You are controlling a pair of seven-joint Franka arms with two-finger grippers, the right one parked.
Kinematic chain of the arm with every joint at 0, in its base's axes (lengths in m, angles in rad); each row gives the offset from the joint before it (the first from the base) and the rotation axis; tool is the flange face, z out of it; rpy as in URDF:
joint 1: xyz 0 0 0.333 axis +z
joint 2: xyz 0 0 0 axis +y
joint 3: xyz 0 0 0.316 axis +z
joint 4: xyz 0.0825 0 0 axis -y
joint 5: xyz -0.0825 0 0.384 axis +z
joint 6: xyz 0 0 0 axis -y
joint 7: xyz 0.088 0 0 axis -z
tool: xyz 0 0 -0.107 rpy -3.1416 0 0
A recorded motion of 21 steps. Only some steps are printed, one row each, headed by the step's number.
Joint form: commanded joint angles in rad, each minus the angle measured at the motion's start. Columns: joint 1, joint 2, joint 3, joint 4, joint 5, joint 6, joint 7.
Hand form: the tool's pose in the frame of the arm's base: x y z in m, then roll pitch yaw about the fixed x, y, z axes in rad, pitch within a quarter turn. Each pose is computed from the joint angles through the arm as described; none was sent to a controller.
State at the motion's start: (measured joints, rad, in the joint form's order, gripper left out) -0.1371 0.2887 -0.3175 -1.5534 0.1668 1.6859 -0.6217
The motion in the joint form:
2: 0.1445 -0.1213 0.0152 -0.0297 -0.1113 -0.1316 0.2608
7: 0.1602 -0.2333 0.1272 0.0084 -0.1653 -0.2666 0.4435
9: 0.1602 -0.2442 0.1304 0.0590 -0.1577 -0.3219 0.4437
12: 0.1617 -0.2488 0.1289 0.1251 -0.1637 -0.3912 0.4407
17: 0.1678 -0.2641 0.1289 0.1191 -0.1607 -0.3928 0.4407
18: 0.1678 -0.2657 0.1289 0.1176 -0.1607 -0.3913 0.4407
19: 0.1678 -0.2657 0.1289 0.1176 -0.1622 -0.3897 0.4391
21: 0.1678 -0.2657 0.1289 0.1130 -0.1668 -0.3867 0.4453
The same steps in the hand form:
2: 0.5703 -0.1545 0.5253 -3.0695 0.1744 0.0673
7: 0.5460 -0.0890 0.5945 -3.1183 0.1788 0.0125
9: 0.5387 -0.0855 0.6195 -3.1096 0.1712 0.0173
12: 0.5298 -0.0848 0.6466 -3.1146 0.1707 0.0194
17: 0.5254 -0.0813 0.6519 -3.1101 0.1624 0.0265
18: 0.5250 -0.0814 0.6522 -3.1101 0.1608 0.0265
19: 0.5252 -0.0816 0.6523 -3.1116 0.1594 0.0277
21: 0.5255 -0.0823 0.6505 -3.1169 0.1620 0.0202

